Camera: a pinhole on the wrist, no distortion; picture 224 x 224 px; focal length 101.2 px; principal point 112.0 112.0 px. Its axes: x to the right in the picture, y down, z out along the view. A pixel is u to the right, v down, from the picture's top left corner.
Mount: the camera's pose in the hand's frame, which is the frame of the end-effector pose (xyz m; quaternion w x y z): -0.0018 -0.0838 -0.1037 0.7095 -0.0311 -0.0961 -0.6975
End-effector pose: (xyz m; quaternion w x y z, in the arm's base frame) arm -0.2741 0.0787 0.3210 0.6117 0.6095 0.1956 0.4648
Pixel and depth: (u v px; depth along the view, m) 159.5 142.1 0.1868
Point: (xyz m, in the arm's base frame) -0.1306 0.0758 0.2256
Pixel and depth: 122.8 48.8 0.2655
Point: -0.2274 -0.1464 0.2213
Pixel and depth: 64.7 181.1 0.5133
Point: 0.1010 0.0560 0.7224
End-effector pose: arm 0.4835 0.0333 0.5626 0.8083 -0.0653 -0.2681 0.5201
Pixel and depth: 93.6 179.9 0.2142
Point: 0.4685 0.1182 0.7033
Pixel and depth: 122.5 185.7 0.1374
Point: 0.5461 0.0686 0.6569
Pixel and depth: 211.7 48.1 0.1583
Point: 0.5825 -0.1746 0.6617
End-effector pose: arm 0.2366 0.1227 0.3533 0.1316 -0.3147 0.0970 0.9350
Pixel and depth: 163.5 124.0 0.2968
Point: 0.1638 0.3505 0.5016
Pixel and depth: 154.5 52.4 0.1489
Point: 0.3267 0.2303 0.4399
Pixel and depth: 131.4 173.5 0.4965
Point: -0.1731 0.3594 0.5241
